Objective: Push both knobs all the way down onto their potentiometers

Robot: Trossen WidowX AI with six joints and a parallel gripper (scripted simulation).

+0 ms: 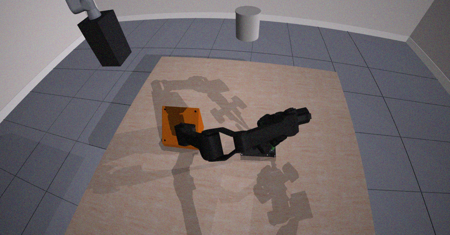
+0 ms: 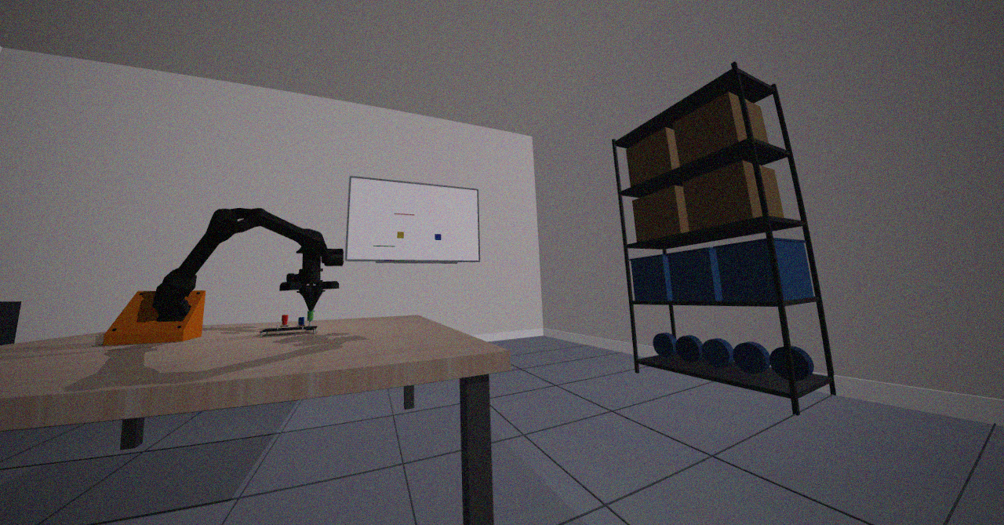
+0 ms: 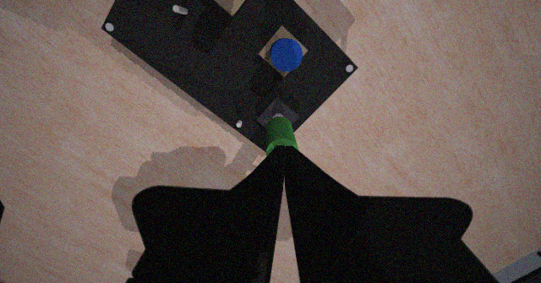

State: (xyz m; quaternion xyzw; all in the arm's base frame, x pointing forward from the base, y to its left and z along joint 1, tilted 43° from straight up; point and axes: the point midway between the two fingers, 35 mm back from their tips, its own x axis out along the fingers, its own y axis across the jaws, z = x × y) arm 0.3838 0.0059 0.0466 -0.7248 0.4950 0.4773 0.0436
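My gripper tip is now 80 mm past the red knob, 40 mm to the right of it and 30 mm above it. Also, from my gripper tip: green knob 10 mm below.
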